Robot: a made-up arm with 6 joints. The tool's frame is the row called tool.
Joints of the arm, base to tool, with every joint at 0 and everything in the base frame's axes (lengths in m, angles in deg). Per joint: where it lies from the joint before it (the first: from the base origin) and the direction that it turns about. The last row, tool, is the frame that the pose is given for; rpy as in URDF.
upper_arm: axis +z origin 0 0 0.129
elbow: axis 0.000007 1 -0.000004 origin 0 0 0
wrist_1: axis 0.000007 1 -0.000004 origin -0.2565 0 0.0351
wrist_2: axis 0.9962 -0.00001 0.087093 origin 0.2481 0 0.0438
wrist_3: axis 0.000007 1 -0.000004 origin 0 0 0
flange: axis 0.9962 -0.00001 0.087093 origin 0.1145 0 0.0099
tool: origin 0 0 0 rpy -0.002 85.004 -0.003
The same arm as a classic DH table. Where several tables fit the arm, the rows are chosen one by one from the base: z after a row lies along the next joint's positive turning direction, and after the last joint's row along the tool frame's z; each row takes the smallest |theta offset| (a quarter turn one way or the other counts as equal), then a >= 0, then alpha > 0; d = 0 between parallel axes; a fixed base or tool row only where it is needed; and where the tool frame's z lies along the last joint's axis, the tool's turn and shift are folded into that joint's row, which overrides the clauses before.
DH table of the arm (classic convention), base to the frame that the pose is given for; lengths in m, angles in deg. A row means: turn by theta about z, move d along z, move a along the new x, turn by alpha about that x. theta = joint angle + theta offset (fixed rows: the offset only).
upper_arm: d 0.129  theta offset 0  a 0  alpha -90
elbow: d 0  theta offset 7.79  a -0.2589  alpha 0
wrist_1: d 0  theta offset 77.21  a -0.022  alpha 90
wrist_2: d 0.251  theta offset 0  a 0  alpha -90
wrist_3: d 0  theta offset 0  a 0.0001  alpha 90
flange: d 0.1149  theta offset 0  a 0  alpha 0

